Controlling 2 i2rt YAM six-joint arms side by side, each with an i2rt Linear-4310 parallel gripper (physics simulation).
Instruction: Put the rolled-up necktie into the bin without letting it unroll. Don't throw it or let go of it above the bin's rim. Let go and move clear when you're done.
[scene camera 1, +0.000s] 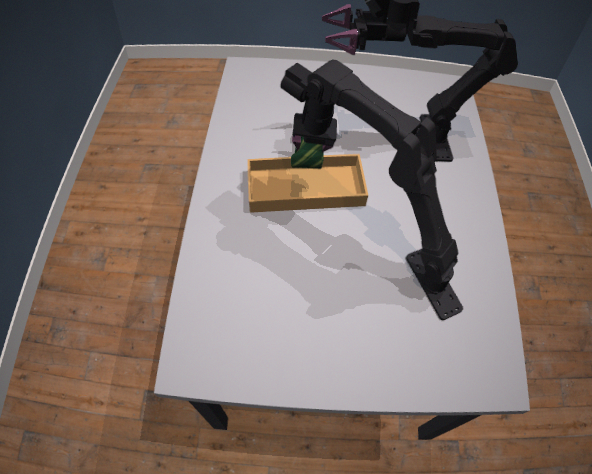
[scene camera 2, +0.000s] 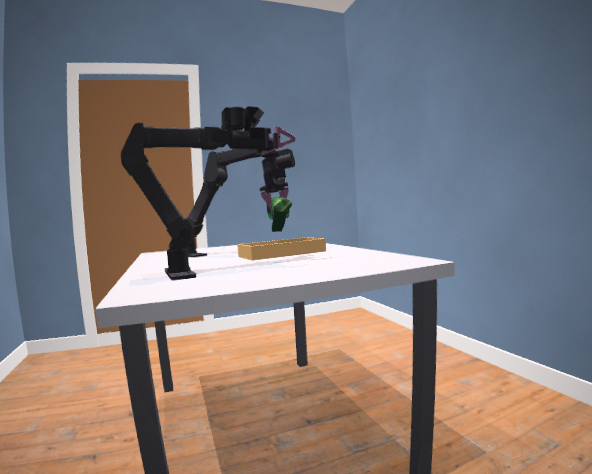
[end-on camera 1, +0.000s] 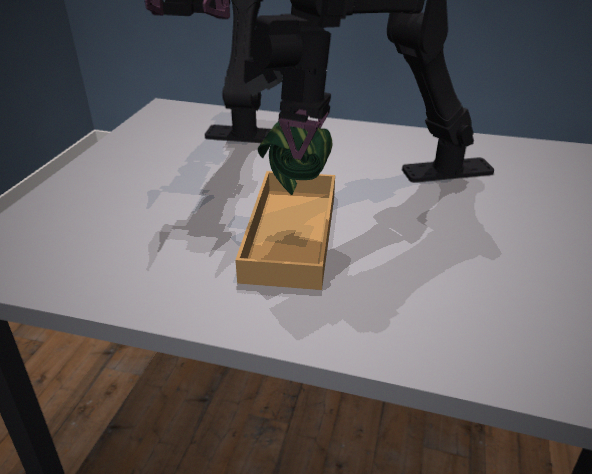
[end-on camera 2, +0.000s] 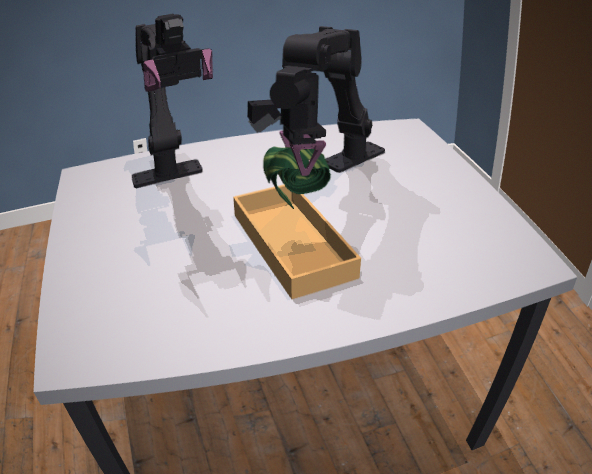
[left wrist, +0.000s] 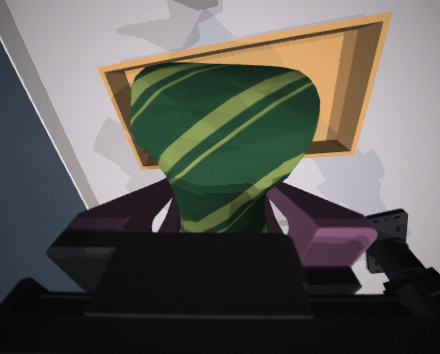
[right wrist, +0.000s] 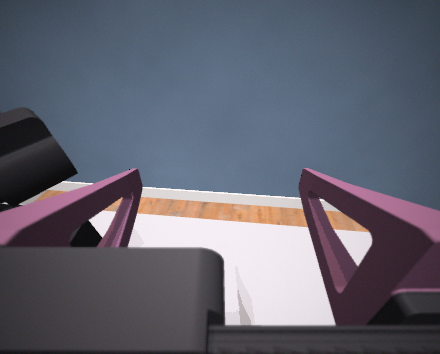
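Observation:
The rolled-up green striped necktie (scene camera 1: 307, 157) (scene camera 2: 279, 217) (end-on camera 1: 320, 150) (end-on camera 2: 320, 180) (left wrist: 225, 120) hangs above the bin's rim, coiled, with a short loose end pointing down. My left gripper (scene camera 1: 311, 144) (scene camera 2: 276, 200) (end-on camera 1: 299, 156) (end-on camera 2: 306, 172) (left wrist: 220, 176) points down and is shut on it. The shallow orange rectangular bin (scene camera 1: 307, 204) (scene camera 2: 282, 249) (end-on camera 1: 280, 274) (end-on camera 2: 325, 278) (left wrist: 357, 90) stands on the table below. In the left wrist view the necktie hides part of it. My right gripper (scene camera 1: 325, 29) (scene camera 2: 280, 145) (end-on camera 1: 186, 7) (end-on camera 2: 180, 70) (right wrist: 220, 177) is open and empty, high up away from the bin.
The white table (scene camera 1: 325, 350) (scene camera 2: 350, 270) (end-on camera 1: 125, 300) (end-on camera 2: 150, 325) carries both arm bases. In scene camera 1 the left arm reaches in from the right of the bin. A dark piece of an arm (right wrist: 30, 155) shows at the left edge of the right wrist view.

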